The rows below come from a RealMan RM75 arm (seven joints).
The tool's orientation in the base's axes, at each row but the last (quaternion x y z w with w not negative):
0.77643, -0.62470, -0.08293, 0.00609
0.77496, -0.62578, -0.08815, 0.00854
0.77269, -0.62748, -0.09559, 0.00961
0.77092, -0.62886, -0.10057, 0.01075
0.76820, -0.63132, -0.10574, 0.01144
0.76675, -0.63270, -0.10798, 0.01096
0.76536, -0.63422, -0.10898, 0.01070
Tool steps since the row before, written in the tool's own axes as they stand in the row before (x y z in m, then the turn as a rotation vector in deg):
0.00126, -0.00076, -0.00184, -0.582, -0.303, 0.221
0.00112, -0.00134, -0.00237, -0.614, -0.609, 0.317
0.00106, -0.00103, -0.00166, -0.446, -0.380, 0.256
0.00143, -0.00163, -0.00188, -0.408, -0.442, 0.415
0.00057, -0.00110, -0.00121, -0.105, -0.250, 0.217
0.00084, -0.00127, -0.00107, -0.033, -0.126, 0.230
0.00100, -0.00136, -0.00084, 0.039, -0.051, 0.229
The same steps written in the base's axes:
0.00125, -0.00123, 0.00158, 0.144, 0.652, -0.182
0.00187, -0.00103, 0.00203, 0.419, 0.759, -0.310
0.00147, -0.00099, 0.00135, 0.240, 0.541, -0.242
0.00216, -0.00126, 0.00141, 0.281, 0.534, -0.412
0.00138, -0.00047, 0.00093, 0.185, 0.178, -0.234
0.00157, -0.00069, 0.00072, 0.075, 0.085, -0.239
0.00164, -0.00081, 0.00046, 0.015, 0.000, -0.237

